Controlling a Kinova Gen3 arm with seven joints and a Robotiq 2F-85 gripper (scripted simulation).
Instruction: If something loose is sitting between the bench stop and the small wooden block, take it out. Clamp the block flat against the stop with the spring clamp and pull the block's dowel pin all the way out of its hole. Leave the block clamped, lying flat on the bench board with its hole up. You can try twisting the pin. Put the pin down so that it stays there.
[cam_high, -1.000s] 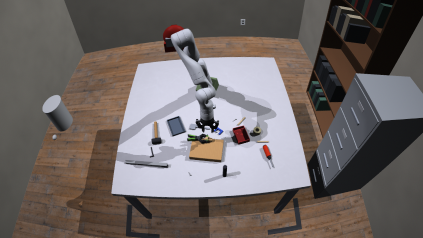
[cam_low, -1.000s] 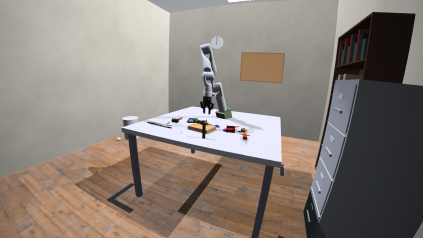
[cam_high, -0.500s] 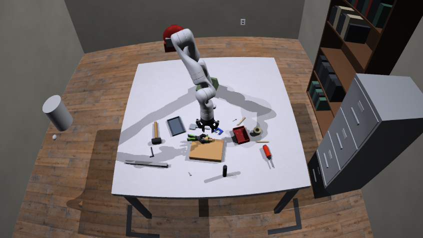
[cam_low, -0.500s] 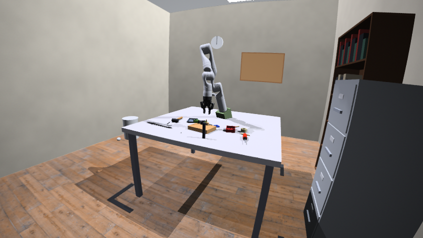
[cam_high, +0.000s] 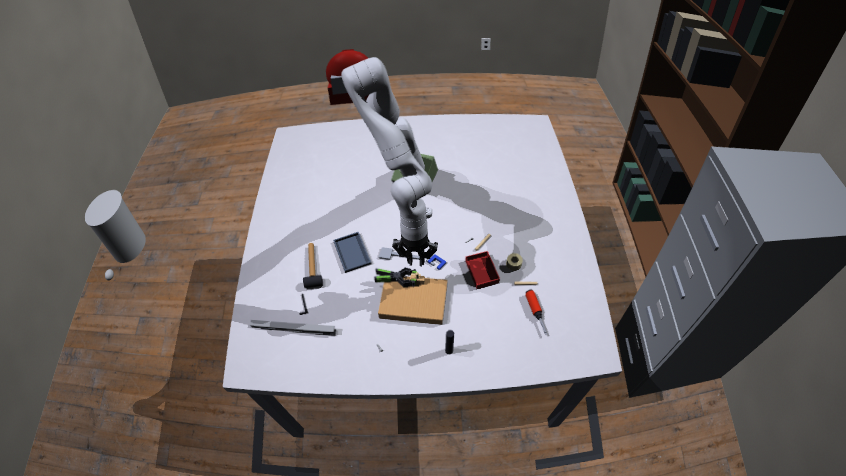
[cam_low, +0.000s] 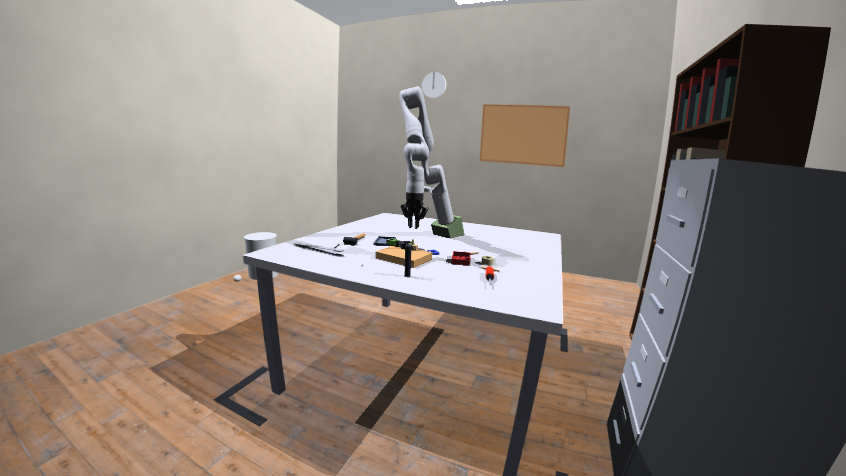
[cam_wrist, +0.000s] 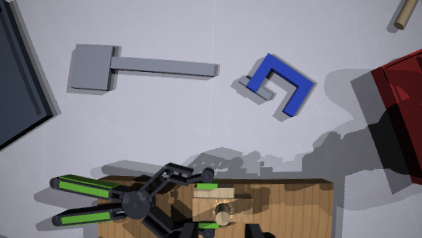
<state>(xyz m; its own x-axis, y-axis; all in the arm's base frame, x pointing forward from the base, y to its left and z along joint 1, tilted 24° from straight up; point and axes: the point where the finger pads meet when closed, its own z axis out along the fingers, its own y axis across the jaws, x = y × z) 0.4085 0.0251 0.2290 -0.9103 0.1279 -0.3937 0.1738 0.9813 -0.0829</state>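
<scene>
Now: hand 90 mm above the round dowel pin. Also, from my hand: grey t-shaped tool (130 mm behind, 70 mm to the right, 140 mm below); wooden bench board (50 mm ahead, 20 mm to the right, 120 mm below); wooden block (110 mm below).
</scene>
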